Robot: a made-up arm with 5 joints. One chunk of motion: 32 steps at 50 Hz.
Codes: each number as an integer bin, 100 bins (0 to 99) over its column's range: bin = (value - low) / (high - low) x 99, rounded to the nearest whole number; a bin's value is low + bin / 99 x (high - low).
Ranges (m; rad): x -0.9..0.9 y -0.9..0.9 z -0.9..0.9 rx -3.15..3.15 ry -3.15..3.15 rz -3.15..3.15
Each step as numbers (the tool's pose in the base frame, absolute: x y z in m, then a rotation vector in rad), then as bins.
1 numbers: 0.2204 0.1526 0.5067 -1.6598 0.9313 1.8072
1 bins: 62 58 77 23 64 78
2 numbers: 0.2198 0.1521 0.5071 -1.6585 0.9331 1.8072
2 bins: 62 58 77 23 64 78
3 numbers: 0.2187 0.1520 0.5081 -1.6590 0.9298 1.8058
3 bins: 62 58 77 23 64 78
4 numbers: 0.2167 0.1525 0.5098 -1.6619 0.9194 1.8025
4 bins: 61 58 78 23 64 78
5 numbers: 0.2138 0.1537 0.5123 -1.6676 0.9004 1.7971
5 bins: 61 58 78 23 64 78
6 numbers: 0.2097 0.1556 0.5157 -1.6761 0.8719 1.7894
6 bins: 61 58 78 23 63 78
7 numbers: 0.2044 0.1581 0.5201 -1.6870 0.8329 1.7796
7 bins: 61 58 78 23 63 77
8 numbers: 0.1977 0.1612 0.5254 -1.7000 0.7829 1.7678
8 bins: 60 58 78 23 62 77
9 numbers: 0.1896 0.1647 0.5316 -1.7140 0.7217 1.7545
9 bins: 60 59 79 23 61 77
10 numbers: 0.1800 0.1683 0.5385 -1.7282 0.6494 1.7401
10 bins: 59 59 79 22 60 77
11 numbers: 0.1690 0.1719 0.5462 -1.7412 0.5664 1.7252
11 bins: 59 59 80 22 58 77
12 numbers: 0.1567 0.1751 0.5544 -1.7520 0.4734 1.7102
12 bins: 58 59 80 22 57 76
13 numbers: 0.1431 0.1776 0.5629 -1.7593 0.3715 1.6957
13 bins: 57 59 80 22 55 76
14 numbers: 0.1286 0.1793 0.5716 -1.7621 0.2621 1.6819
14 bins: 57 59 81 22 54 76
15 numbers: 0.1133 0.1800 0.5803 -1.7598 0.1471 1.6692
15 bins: 56 59 81 22 52 76
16 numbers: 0.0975 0.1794 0.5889 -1.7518 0.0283 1.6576
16 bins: 55 59 82 22 50 76
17 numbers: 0.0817 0.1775 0.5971 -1.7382 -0.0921 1.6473
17 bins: 54 59 82 22 48 75
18 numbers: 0.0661 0.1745 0.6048 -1.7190 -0.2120 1.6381
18 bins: 53 59 83 22 46 75
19 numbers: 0.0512 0.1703 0.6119 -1.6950 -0.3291 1.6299
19 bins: 52 59 83 23 44 75
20 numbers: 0.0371 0.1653 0.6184 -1.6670 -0.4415 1.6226
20 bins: 52 59 84 23 43 75
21 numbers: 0.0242 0.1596 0.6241 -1.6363 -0.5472 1.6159
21 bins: 51 58 84 24 41 75
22 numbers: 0.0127 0.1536 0.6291 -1.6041 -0.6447 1.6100
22 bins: 50 58 84 24 39 75
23 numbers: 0.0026 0.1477 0.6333 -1.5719 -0.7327 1.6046
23 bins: 50 58 84 25 38 75
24 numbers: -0.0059 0.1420 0.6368 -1.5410 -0.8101 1.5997
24 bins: 49 57 85 25 37 75
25 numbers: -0.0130 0.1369 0.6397 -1.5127 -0.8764 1.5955
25 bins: 49 57 85 26 36 75
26 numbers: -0.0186 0.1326 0.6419 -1.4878 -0.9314 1.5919
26 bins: 48 57 85 26 35 75
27 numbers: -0.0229 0.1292 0.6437 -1.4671 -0.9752 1.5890
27 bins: 48 57 85 26 34 74
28 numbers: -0.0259 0.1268 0.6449 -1.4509 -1.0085 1.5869
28 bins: 48 56 85 27 34 74
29 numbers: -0.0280 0.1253 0.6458 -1.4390 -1.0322 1.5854
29 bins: 48 56 85 27 33 74
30 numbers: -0.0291 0.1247 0.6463 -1.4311 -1.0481 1.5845
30 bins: 48 56 85 27 33 74
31 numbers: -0.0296 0.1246 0.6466 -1.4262 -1.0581 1.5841
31 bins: 48 56 85 27 33 74
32 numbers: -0.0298 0.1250 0.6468 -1.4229 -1.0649 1.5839
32 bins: 48 56 85 27 33 74
